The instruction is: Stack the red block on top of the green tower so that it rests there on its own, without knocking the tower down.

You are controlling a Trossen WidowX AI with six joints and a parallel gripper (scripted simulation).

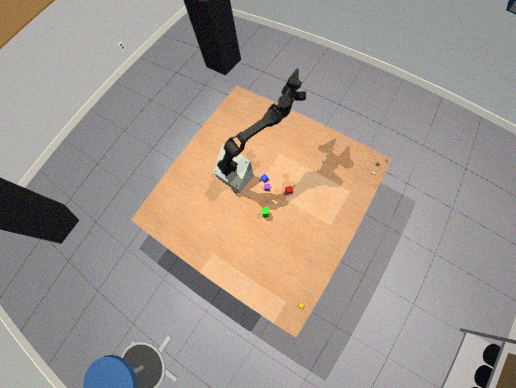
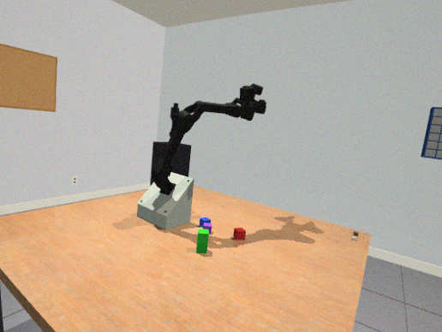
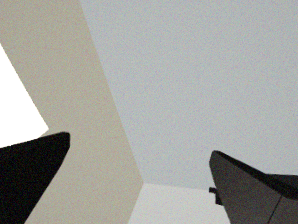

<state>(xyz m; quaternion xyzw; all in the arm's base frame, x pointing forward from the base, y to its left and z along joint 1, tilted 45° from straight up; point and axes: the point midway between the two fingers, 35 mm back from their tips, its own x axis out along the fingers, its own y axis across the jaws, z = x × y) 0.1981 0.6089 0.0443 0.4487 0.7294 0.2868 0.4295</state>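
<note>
The red block lies 620 mm below my gripper tip, 330 mm to the right of it and 190 mm ahead of it. Round my gripper tip: purple block: 620 mm below, 390 mm to the right, 60 mm ahead; then small yellow block: 880 mm to the right, 630 mm ahead, 620 mm below; then blue block: 620 mm below, 350 mm to the right, 10 mm ahead.
</note>
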